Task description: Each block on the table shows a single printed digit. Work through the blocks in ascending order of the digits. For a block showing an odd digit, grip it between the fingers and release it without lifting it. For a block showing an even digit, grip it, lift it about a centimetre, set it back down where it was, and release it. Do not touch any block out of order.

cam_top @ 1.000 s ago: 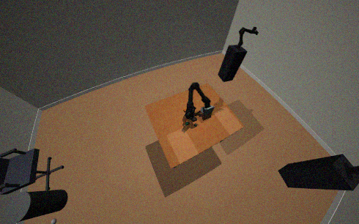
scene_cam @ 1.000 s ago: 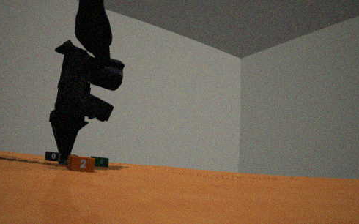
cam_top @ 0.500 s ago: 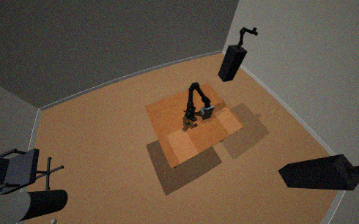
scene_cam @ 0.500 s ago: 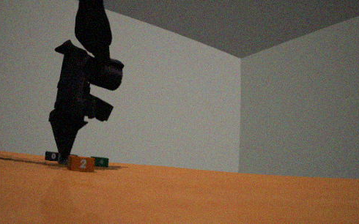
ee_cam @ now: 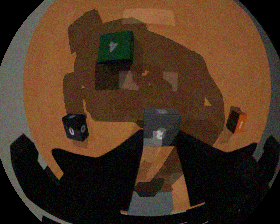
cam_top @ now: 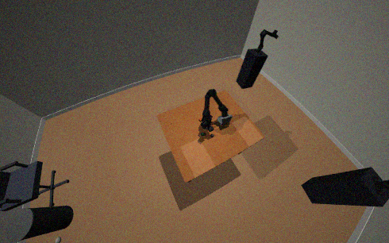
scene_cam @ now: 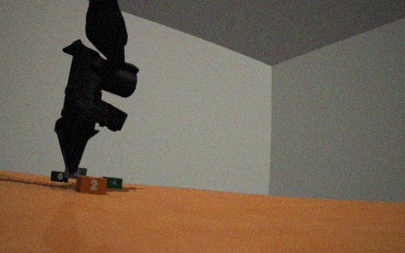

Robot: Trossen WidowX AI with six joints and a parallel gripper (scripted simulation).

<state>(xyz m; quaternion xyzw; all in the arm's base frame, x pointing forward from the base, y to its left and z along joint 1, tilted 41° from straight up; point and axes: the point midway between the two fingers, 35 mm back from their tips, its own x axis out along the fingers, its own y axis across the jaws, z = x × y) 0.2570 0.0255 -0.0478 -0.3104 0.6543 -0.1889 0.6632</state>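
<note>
Right now the black block is 20 mm behind my gripper tip, 110 mm to the left of it and 10 mm below it. The rest, counted from my gripper tip: orange block 30 mm ahead, 140 mm to the right, 10 mm below; green block 80 mm ahead, 60 mm to the left, 10 mm below; grey block 10 mm ahead.
</note>
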